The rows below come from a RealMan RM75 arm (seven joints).
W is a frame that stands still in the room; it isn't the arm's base.
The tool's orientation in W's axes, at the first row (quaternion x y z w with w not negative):
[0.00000, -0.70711, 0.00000, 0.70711]
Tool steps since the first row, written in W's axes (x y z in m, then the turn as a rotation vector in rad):
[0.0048, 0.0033, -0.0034, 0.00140, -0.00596, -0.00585]
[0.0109, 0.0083, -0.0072, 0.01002, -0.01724, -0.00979]
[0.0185, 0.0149, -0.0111, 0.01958, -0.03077, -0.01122]
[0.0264, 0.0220, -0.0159, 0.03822, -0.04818, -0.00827]
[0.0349, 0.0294, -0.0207, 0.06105, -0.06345, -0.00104]
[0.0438, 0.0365, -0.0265, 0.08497, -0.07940, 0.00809]
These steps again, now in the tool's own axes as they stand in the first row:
[-0.0034, 0.0033, -0.0048, -0.00585, -0.00596, -0.00140]
[-0.0072, 0.0083, -0.0109, -0.00979, -0.01724, -0.01002]
[-0.0111, 0.0149, -0.0185, -0.01122, -0.03077, -0.01958]
[-0.0159, 0.0220, -0.0264, -0.00827, -0.04818, -0.03822]
[-0.0207, 0.0294, -0.0349, -0.00104, -0.06345, -0.06105]
[-0.0265, 0.0365, -0.0438, 0.00809, -0.07940, -0.08497]

